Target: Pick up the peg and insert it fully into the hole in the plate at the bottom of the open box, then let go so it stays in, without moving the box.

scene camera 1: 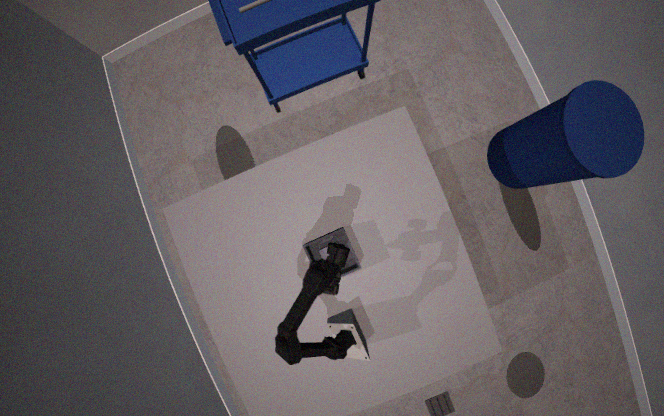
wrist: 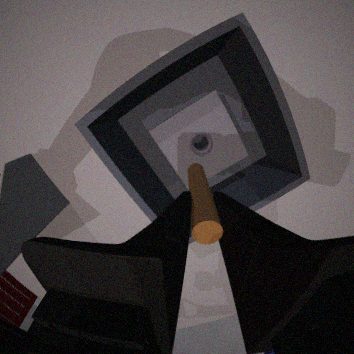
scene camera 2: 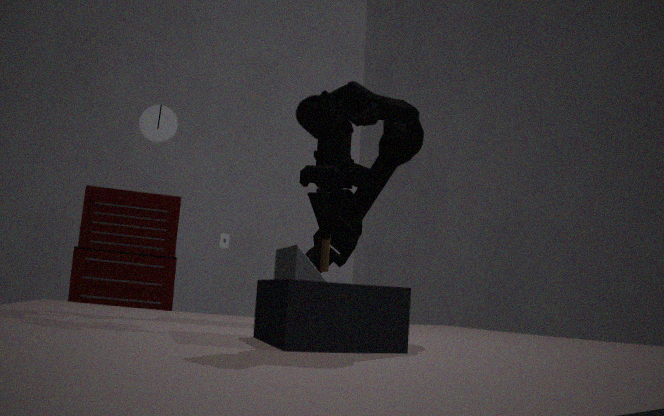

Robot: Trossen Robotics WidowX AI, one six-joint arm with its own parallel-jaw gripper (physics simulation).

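Where they show: gripper, fingertip midpoint: (wrist: 201, 198) (scene camera 2: 327, 240); arm's base, origin of the base link: (scene camera 1: 348, 336) (scene camera 2: 307, 268).
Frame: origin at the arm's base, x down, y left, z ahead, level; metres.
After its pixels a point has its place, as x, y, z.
Observation:
The orange-brown peg (scene camera 2: 325, 256) @(-0.004, -0.071, 0.321) (wrist: 207, 232) @(-0.060, -0.069, 0.313) is upright between the fingertips of my gripper (scene camera 2: 326, 240) @(-0.032, -0.068, 0.314) (wrist: 201, 198) @(-0.032, -0.068, 0.314), which is shut on it. The dark open box (scene camera 1: 350, 270) @(0.046, -0.115, 0.248) (scene camera 2: 345, 317) @(0.088, -0.073, 0.427) (wrist: 255, 100) @(0.087, -0.055, 0.417) stands on the table below. In scene camera 2 the peg's lower end is a little above the box's rim. In the wrist view the light plate (wrist: 205, 112) @(0.080, -0.038, 0.354) with its round hole (wrist: 201, 143) shows at the box bottom. The peg's far end appears just below the hole there, apart from it. In scene camera 1 the arm covers the peg and part of the box.
A grey wedge-shaped block (scene camera 2: 287, 262) @(-0.010, -0.046, -0.001) (wrist: 32, 200) @(0.076, -0.001, 0.062) with a white face stands by the arm's base, near the box. A blue trolley (scene camera 1: 312, 62) and a blue cylinder (scene camera 1: 602, 130) stand off the table (scene camera 1: 225, 240) @(0.138, 0.383, 0.586). A red cabinet (scene camera 2: 127, 250) is in the background.

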